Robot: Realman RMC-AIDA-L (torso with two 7-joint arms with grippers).
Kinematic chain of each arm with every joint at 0, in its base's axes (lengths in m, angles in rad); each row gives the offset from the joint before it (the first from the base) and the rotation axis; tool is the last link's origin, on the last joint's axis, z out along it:
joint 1: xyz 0 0 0.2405 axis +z
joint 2: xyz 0 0 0 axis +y
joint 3: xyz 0 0 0.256 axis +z
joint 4: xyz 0 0 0 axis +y
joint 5: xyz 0 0 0.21 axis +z
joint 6: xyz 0 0 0 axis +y
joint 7: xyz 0 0 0.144 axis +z
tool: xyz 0 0 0
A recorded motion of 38 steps. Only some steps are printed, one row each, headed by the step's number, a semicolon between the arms.
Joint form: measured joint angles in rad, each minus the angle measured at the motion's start. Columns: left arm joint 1, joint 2, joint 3, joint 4, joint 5, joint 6, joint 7; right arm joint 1, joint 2, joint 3, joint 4, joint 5, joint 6, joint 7.
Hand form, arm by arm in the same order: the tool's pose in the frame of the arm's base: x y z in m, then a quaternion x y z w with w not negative. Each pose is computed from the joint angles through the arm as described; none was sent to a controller.
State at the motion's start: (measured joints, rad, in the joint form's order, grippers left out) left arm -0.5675 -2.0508 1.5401 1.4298 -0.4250 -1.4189 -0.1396; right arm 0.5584 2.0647 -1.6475 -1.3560 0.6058 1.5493 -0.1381
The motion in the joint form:
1: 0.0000 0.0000 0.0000 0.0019 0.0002 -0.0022 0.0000; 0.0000 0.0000 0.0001 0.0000 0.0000 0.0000 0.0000
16: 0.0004 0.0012 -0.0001 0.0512 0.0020 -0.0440 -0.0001; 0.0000 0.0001 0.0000 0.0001 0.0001 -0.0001 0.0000
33: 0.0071 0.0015 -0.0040 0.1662 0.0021 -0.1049 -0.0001; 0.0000 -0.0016 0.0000 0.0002 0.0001 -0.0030 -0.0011
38: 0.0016 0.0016 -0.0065 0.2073 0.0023 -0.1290 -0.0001; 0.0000 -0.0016 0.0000 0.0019 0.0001 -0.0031 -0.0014
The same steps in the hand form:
1: -0.1768 0.3652 0.0019 -0.77487 -0.53916 0.10964 0.31121; 0.1796 0.3199 -0.0415 -0.85329 0.45608 -0.20363 0.14974
16: -0.1686 0.3618 0.0070 -0.78036 -0.53096 0.11154 0.31092; 0.1796 0.3199 -0.0416 -0.85331 0.45608 -0.20360 0.14965
33: -0.1490 0.3555 0.0192 -0.79378 -0.50996 0.09937 0.31620; 0.1798 0.3205 -0.0411 -0.85359 0.45537 -0.20299 0.15106
38: -0.1398 0.3537 0.0238 -0.79988 -0.49979 0.09460 0.31852; 0.1802 0.3204 -0.0412 -0.85332 0.45577 -0.20345 0.15077

